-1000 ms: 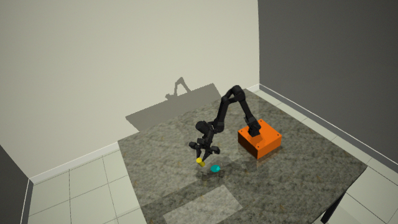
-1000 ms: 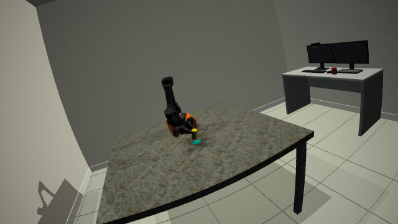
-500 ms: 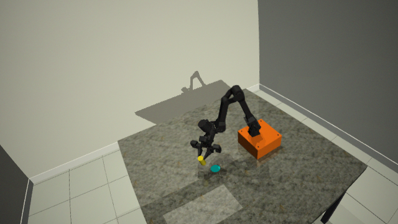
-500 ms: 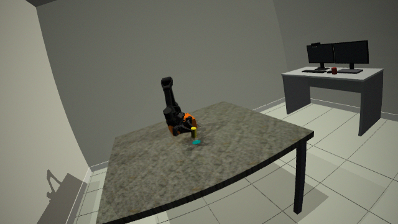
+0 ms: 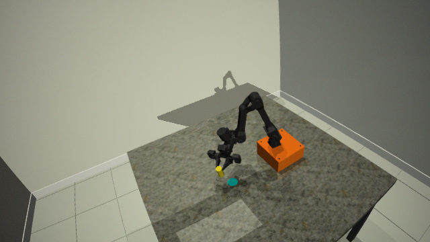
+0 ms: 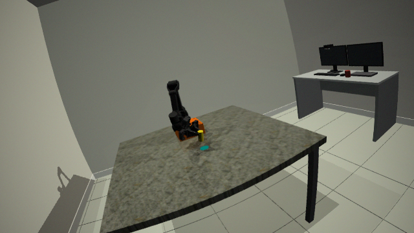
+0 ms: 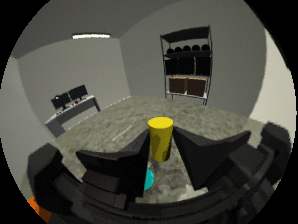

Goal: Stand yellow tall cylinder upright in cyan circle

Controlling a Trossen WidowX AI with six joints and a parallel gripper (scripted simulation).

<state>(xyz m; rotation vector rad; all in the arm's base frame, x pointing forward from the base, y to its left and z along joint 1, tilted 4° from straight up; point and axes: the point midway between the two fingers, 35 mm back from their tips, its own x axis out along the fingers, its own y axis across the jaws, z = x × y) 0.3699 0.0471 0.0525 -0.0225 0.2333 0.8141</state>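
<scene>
The cyan circle is 7 cm behind my gripper tip and 13 cm below it. From my gripper tip the other things lie so: yellow tall cylinder: 2 cm below.
</scene>
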